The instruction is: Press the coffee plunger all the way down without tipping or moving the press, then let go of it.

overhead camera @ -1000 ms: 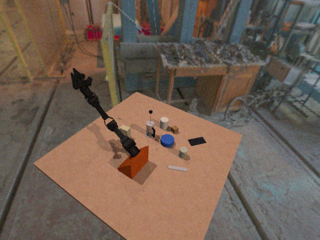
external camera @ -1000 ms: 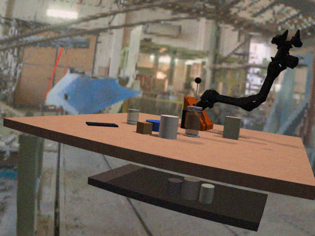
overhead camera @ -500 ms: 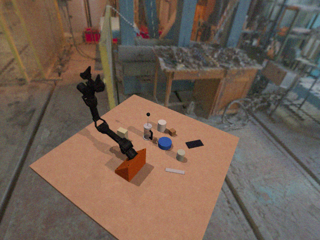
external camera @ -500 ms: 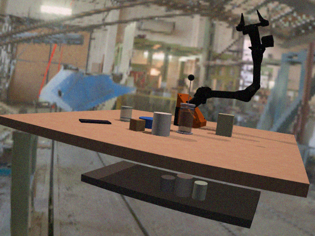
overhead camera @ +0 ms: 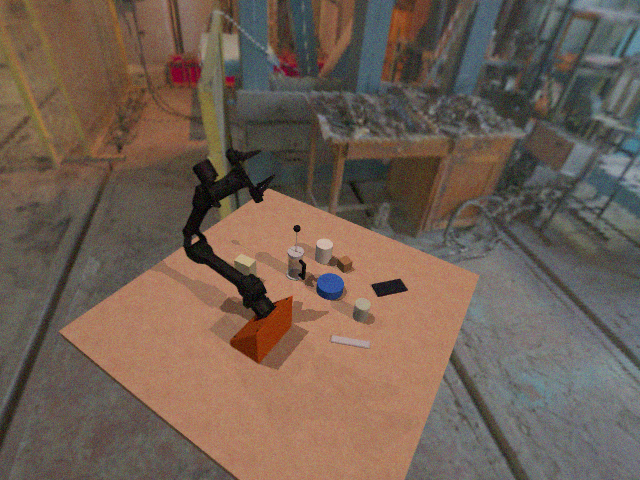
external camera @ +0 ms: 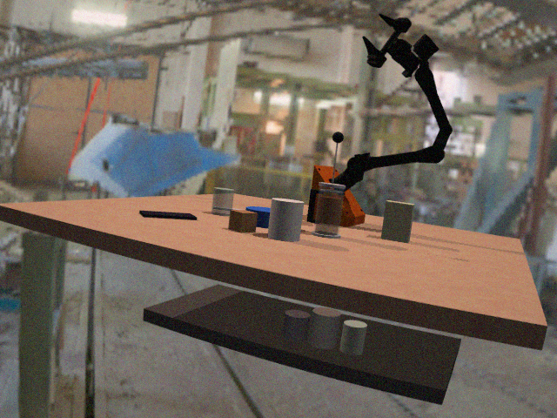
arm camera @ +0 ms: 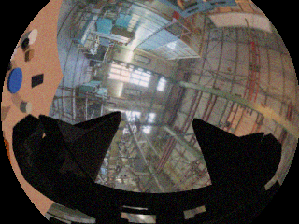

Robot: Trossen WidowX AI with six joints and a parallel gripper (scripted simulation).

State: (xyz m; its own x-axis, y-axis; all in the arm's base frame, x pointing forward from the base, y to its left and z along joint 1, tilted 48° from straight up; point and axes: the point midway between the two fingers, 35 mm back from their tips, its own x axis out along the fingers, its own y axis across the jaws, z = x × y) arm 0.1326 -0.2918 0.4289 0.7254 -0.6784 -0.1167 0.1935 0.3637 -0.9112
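My gripper tip is 50 cm above the coffee press, 17 cm short of it and 2 cm to the left of it. Round my gripper tip: brown cube: 61 cm below, 35 cm ahead, 17 cm to the right; then cream block: 58 cm below, 15 cm to the left, 2 cm ahead; then blue disc: 61 cm below, 19 cm to the right, 18 cm ahead.
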